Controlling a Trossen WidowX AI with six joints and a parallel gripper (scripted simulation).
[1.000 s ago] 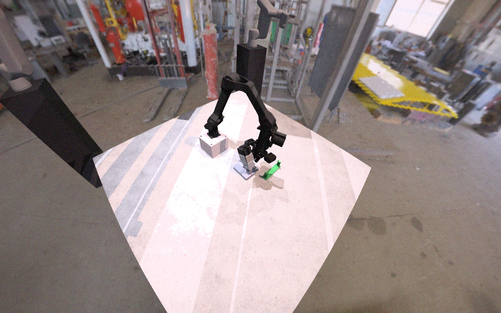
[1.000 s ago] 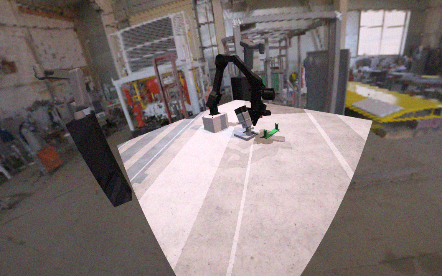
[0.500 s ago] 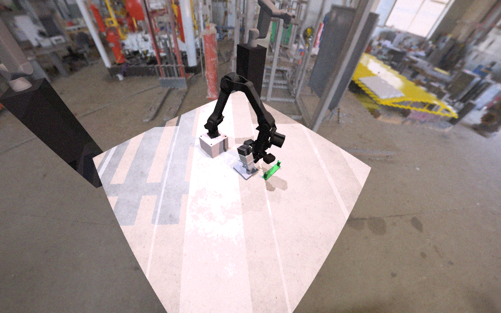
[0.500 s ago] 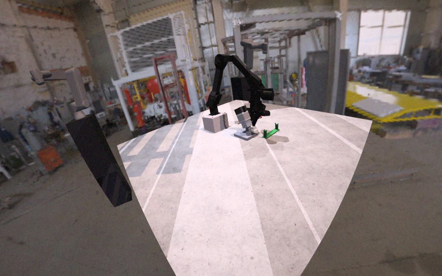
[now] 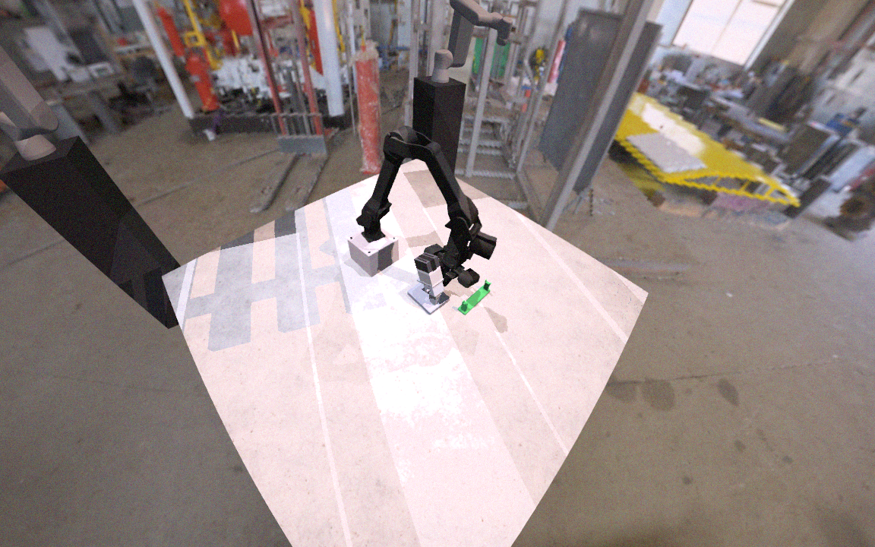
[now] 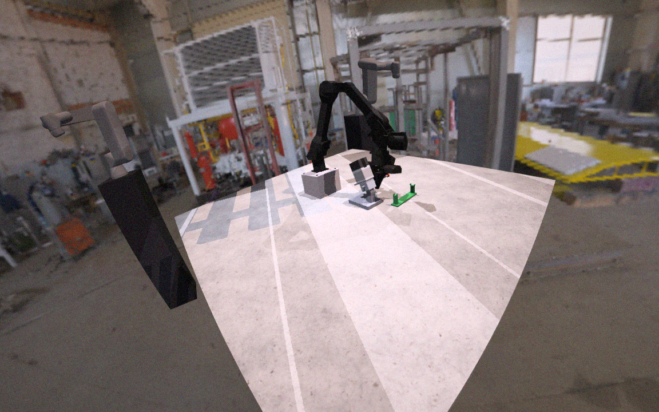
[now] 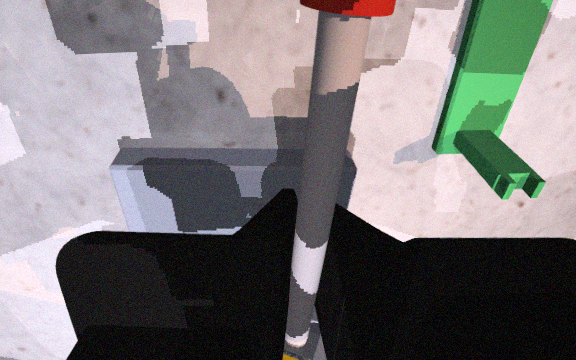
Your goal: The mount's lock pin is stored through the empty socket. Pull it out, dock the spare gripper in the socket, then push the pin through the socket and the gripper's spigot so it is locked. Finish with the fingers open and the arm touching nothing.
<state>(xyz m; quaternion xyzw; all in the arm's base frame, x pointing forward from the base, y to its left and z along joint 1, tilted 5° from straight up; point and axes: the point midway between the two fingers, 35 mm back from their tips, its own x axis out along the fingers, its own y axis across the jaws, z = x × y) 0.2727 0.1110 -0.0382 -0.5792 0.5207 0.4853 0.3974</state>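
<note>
Now: gripper tip 10 mm past the socket and 50 mm to the left of it. Round my gripper tip: spare gripper 20 mm behind, 50 mm to the right, 70 mm above; green stand 70 mm ahead, 80 mm to the left, 20 mm below.
</note>
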